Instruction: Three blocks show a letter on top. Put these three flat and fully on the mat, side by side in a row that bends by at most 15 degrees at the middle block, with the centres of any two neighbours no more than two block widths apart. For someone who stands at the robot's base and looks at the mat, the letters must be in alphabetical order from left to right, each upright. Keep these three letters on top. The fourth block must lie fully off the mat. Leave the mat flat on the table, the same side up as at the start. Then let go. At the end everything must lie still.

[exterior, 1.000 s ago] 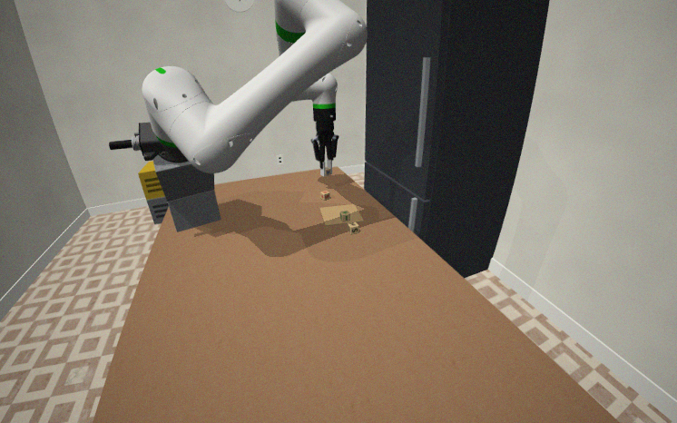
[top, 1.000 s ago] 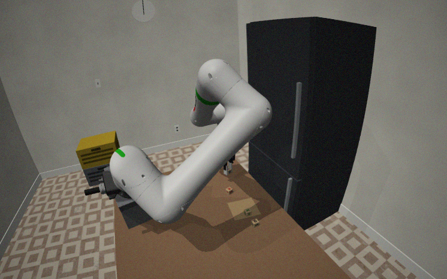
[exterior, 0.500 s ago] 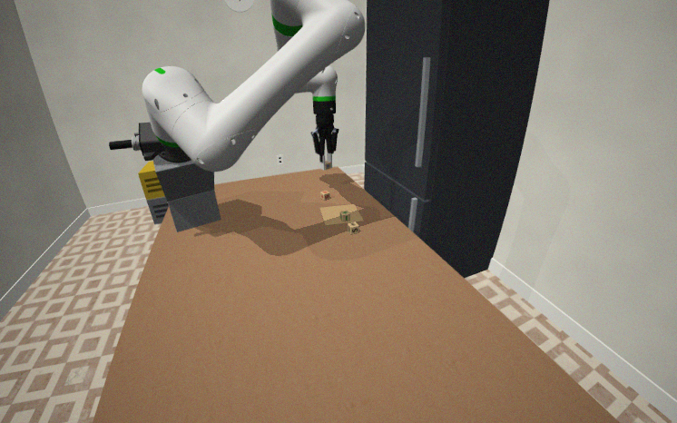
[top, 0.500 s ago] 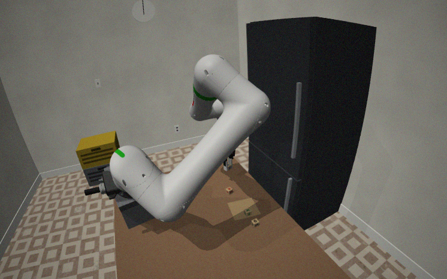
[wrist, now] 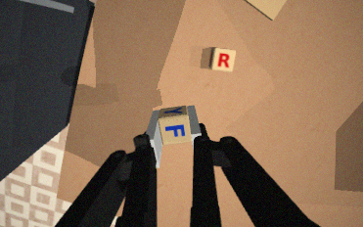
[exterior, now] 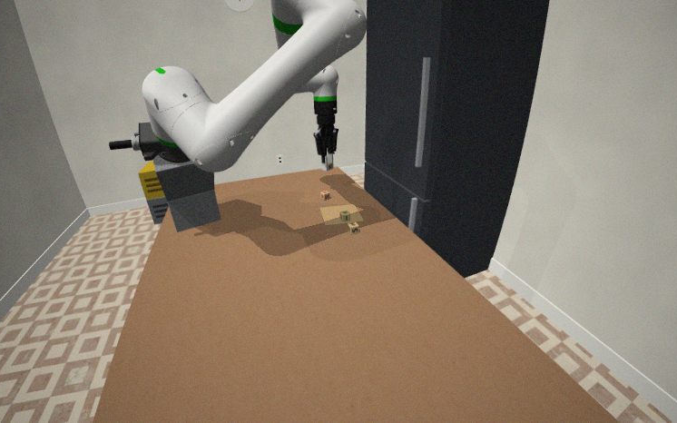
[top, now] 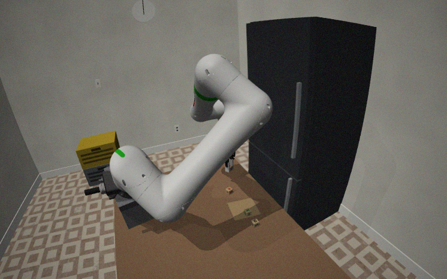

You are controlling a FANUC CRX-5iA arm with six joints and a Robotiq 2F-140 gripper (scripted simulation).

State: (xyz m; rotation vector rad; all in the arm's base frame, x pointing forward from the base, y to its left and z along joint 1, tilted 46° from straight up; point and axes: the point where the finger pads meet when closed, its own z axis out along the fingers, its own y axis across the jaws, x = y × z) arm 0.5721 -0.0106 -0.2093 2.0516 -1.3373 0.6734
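Right now my hand is 6 cm past the tan mat, 23 cm to the left of it and 13 cm above it. From my hand the other things lie so: R block 5 cm behind, 7 cm to the right, 12 cm below; then F block 2 cm below; then X block 7 cm behind, 28 cm to the right, 12 cm below.
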